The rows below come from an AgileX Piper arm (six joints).
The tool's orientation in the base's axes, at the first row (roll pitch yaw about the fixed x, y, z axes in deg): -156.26 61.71 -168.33
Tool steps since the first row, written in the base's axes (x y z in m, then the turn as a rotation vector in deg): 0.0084 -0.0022 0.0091 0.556 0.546 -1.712; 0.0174 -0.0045 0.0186 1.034 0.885 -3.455; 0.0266 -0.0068 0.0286 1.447 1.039 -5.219; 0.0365 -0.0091 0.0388 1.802 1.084 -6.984; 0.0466 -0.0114 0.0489 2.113 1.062 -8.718; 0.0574 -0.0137 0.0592 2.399 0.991 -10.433; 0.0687 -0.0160 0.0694 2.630 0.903 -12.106; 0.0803 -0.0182 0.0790 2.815 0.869 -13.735; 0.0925 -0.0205 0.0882 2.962 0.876 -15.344; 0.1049 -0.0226 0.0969 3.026 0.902 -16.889; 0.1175 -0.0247 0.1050 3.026 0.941 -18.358
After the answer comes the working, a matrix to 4 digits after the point.
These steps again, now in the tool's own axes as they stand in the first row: -0.0117 -0.0025 0.0039 1.197 0.945 1.101; -0.0240 -0.0051 0.0081 2.478 1.684 2.195; -0.0369 -0.0077 0.0123 3.824 2.236 3.284; -0.0502 -0.0103 0.0171 5.210 2.674 4.348; -0.0636 -0.0128 0.0220 6.594 3.034 5.377; -0.0775 -0.0153 0.0275 7.978 3.339 6.386; -0.0915 -0.0176 0.0334 9.353 3.610 7.333; -0.1051 -0.0197 0.0399 10.705 3.918 8.209; -0.1186 -0.0217 0.0470 12.053 4.256 9.034; -0.1318 -0.0234 0.0545 13.381 4.586 9.754; -0.1446 -0.0249 0.0625 14.671 4.904 10.382
The tool's axes in the first row as the columns of a matrix, in the base's axes (rounded; the answer above uses it unrounded):
-0.4641 0.1620 0.8708
-0.0959 0.9682 -0.2312
-0.8806 -0.1908 -0.4338

